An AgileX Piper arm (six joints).
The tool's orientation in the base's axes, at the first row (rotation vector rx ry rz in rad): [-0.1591 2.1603 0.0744]
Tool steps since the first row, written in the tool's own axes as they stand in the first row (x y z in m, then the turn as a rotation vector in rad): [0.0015 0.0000 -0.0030 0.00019 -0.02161 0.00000]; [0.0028 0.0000 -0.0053 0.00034 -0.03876 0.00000]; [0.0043 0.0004 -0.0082 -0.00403 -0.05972 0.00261]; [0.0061 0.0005 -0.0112 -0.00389 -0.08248 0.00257]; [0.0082 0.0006 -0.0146 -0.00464 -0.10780 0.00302]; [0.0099 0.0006 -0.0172 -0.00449 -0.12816 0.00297]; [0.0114 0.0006 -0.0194 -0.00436 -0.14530 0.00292]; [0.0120 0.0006 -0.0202 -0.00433 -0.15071 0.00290]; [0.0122 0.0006 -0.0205 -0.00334 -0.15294 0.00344]
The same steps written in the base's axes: [-0.0033 -0.0005 0.0004 0.00298 -0.02140 0.00000]; [-0.0059 -0.0008 0.0006 0.00534 -0.03839 0.00000]; [-0.0092 -0.0009 0.0010 0.01289 -0.05846 0.00231]; [-0.0126 -0.0013 0.0012 0.01603 -0.08101 0.00238]; [-0.0166 -0.0018 0.0014 0.02043 -0.10595 0.00294]; [-0.0197 -0.0022 0.0014 0.02321 -0.12612 0.00299]; [-0.0223 -0.0026 0.0014 0.02554 -0.14310 0.00304]; [-0.0233 -0.0027 0.0014 0.02628 -0.14846 0.00306]; [-0.0237 -0.0028 0.0014 0.02649 -0.15069 0.00195]
